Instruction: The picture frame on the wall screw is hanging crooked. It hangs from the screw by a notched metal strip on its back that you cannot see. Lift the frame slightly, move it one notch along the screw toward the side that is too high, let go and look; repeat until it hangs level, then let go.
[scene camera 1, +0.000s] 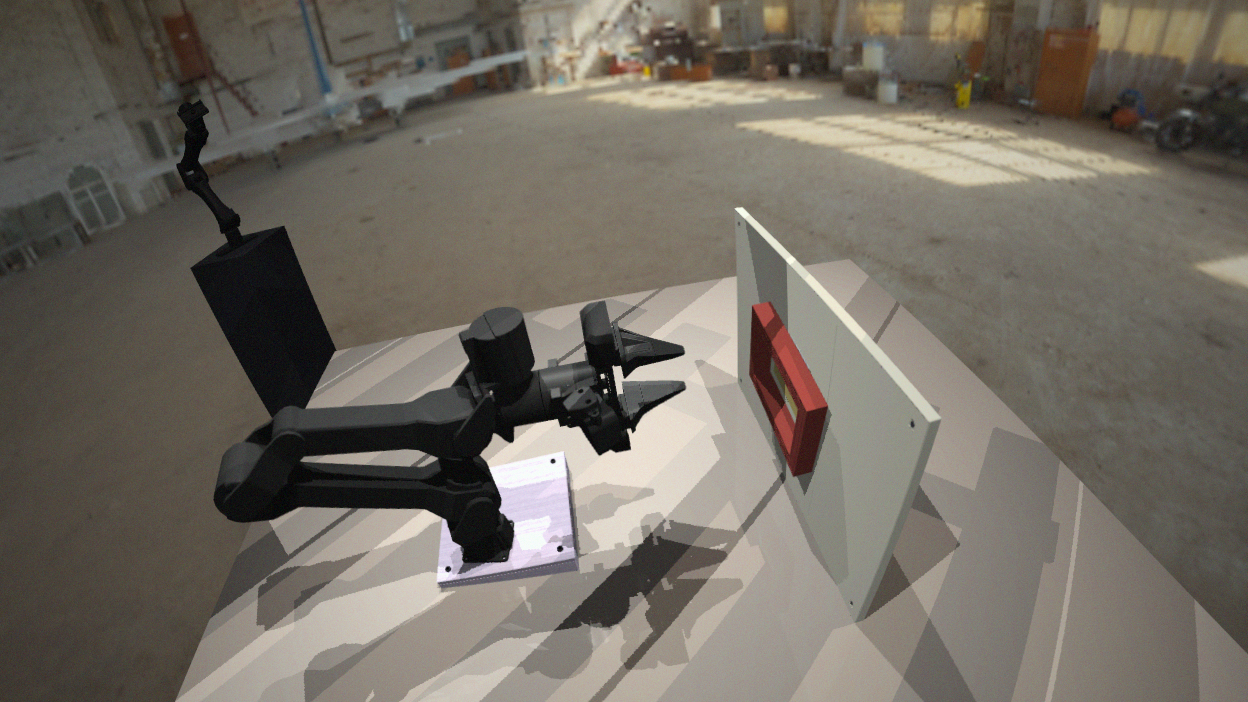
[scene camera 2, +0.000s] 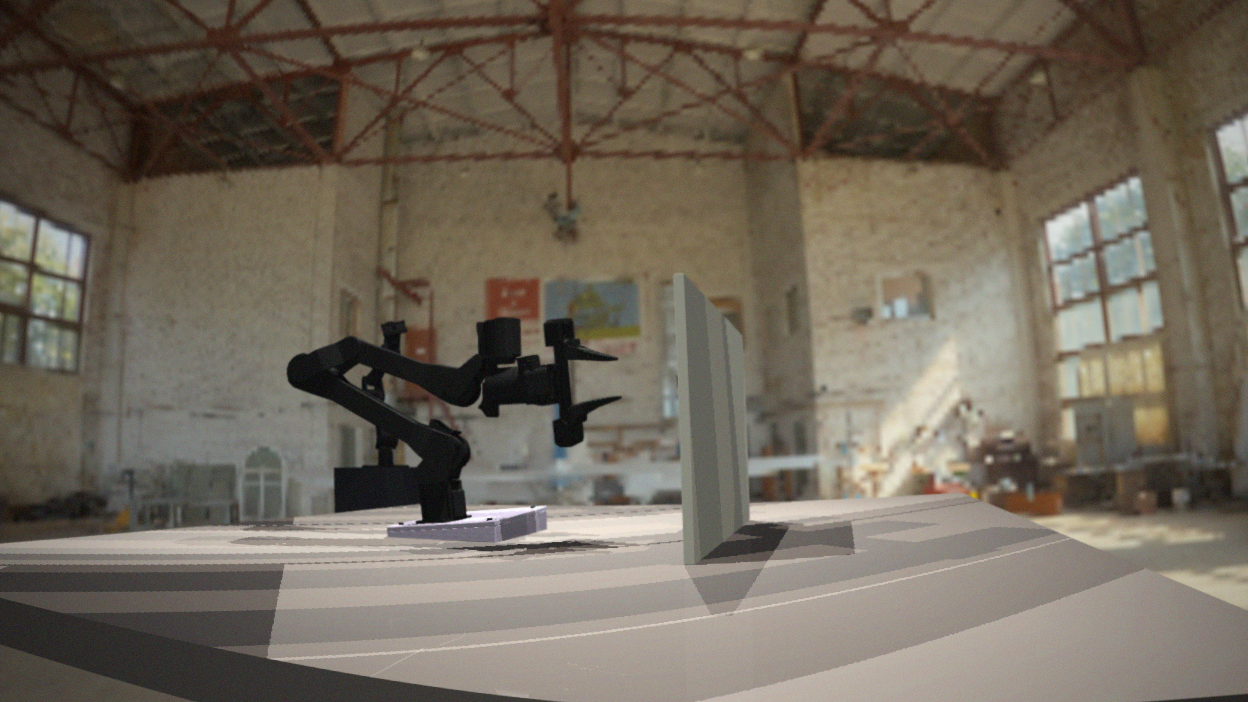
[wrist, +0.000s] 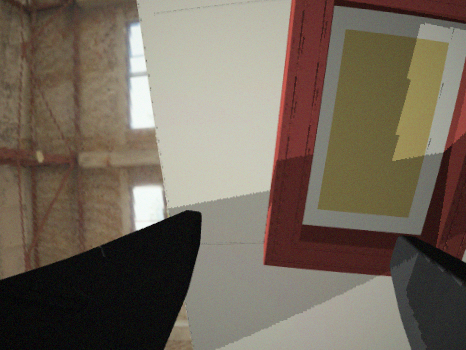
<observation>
I see my gripper (scene camera 1: 684, 368), a red picture frame (scene camera 1: 794, 405) and a wall panel (wrist: 215, 82).
The red picture frame also shows in the wrist view (wrist: 363, 153). My gripper also shows in scene camera 2 (scene camera 2: 619, 378) and in the wrist view (wrist: 297, 239).
</observation>
